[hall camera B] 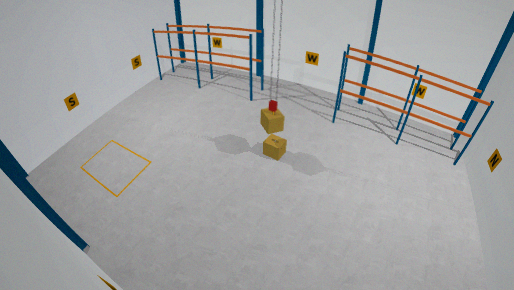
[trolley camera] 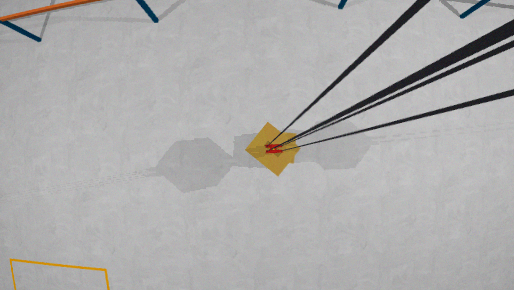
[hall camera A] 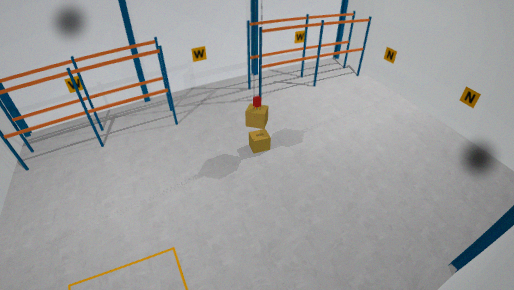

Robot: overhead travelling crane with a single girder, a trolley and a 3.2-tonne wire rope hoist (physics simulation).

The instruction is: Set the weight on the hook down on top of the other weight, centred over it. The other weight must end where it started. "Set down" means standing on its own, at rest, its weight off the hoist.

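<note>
The red hook block with my hook hangs on its ropes and carries a yellow weight. The other yellow weight stands on the floor below it. A narrow gap shows between the two in both hall views. In the trolley view the hung weight is turned about its vertical relative to the lower one and covers most of it; part of the lower weight sticks out at the right. The hook's tip is too small to see.
Two rack frames with blue posts and orange beams stand along the W wall, one left and one right. A yellow outlined square is marked on the floor. Shadows lie beside the weights.
</note>
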